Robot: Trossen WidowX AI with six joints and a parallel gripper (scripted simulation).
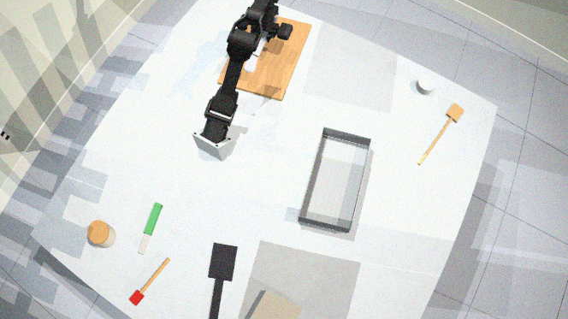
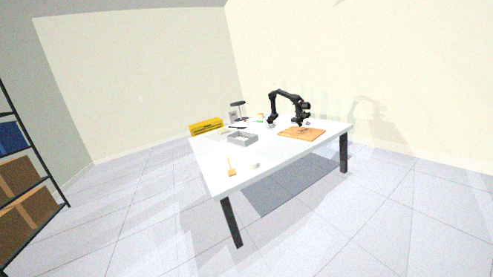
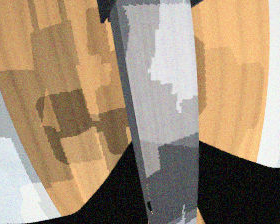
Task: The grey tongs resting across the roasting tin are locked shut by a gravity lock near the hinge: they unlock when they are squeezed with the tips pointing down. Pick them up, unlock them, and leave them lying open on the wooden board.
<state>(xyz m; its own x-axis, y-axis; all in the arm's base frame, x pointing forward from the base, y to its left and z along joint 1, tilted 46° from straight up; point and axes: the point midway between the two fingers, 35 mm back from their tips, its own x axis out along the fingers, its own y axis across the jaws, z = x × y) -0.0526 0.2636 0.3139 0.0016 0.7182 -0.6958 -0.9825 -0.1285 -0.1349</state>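
Now: gripper tip 1 cm to the left of the wooden board and 6 cm above it. Round my gripper tip: green-handled tool 2 cm ahead, 77 cm to the right, 6 cm below; white cylinder 58 cm ahead, 16 cm to the left, 5 cm below; grey roasting tin 45 cm ahead, 33 cm to the right, 4 cm below.
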